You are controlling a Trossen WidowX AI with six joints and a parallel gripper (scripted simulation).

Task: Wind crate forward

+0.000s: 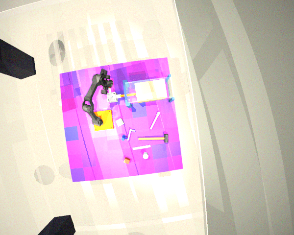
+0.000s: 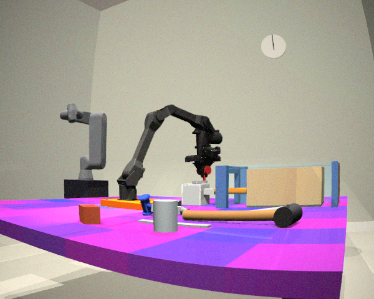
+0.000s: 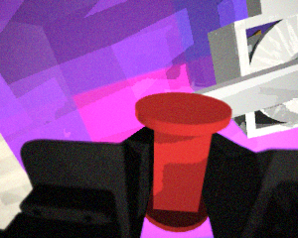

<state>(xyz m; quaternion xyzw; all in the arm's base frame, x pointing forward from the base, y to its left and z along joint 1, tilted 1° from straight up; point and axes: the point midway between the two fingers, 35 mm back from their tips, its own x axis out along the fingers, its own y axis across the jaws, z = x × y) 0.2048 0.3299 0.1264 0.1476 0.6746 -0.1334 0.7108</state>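
The red-knobbed winch handle is 40 mm to the right of my gripper tip and 10 mm below it. Also, from my gripper tip: hand winch: 110 mm to the right, 80 mm below, 20 mm behind; red knob: 20 mm above; blue frame: 160 mm ahead, 120 mm to the right, 10 mm below.
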